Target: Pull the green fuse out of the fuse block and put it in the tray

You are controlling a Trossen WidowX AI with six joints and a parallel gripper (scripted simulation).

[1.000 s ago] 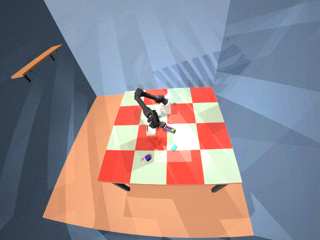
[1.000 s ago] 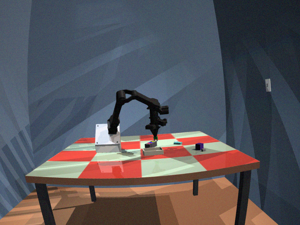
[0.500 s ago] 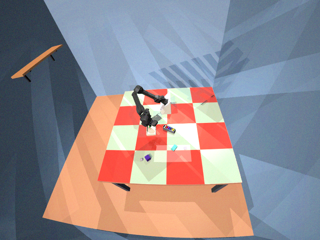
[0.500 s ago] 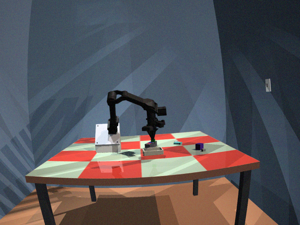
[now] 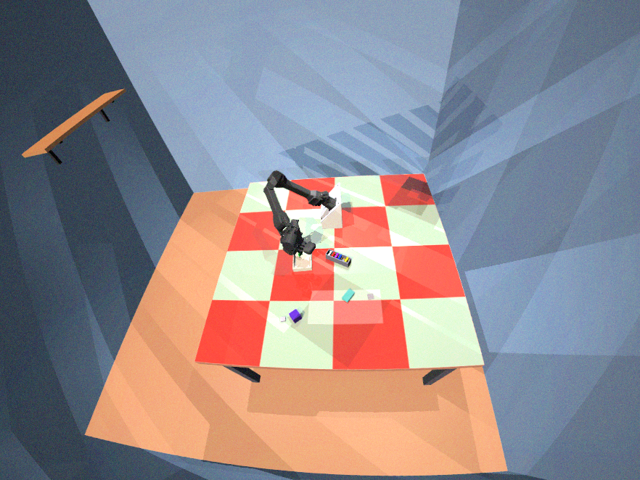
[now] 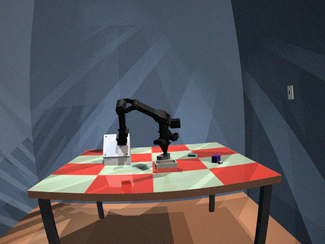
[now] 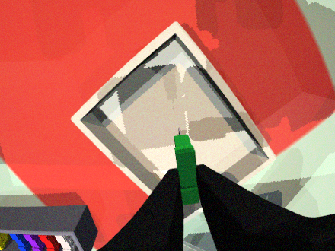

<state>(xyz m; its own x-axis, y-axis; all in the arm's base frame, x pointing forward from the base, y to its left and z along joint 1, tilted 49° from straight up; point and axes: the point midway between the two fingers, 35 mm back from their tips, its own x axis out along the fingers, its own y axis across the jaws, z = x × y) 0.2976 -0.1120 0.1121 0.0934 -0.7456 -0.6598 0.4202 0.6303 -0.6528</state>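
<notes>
The green fuse is 10 mm below my gripper tip. Round my gripper tip: beige tray: 80 mm below; teal block: 200 mm ahead, 260 mm to the left, 70 mm below; purple cube: 330 mm ahead, 10 mm to the left, 60 mm below.
</notes>
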